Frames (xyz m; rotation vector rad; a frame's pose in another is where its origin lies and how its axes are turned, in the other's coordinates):
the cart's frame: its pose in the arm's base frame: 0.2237 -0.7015 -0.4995 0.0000 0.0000 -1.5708
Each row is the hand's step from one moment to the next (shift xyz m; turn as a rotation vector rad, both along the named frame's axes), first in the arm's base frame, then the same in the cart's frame.
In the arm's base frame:
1: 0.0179 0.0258 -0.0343 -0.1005 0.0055 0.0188
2: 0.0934 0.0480 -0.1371 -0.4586 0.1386 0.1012
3: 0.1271 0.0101 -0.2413 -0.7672 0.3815 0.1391
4: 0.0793 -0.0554 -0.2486 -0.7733 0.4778 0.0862
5: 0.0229 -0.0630 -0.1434 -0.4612 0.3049 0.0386
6: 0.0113 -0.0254 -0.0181 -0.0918 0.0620 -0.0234
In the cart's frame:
1: -0.0258 0.0179 -0.0343 -0.0055 -0.1005 0.0188
2: -0.0480 0.0934 -0.1371 -0.1386 -0.4586 0.1012
3: -0.0101 0.1271 -0.2413 -0.3815 -0.7672 0.1391
4: 0.0554 0.0793 -0.2486 -0.4778 -0.7733 0.0862
5: 0.0630 0.0229 -0.1434 -0.3049 -0.4612 0.0386
6: 0.0254 0.0113 -0.0181 -0.0620 -0.0918 -0.0234

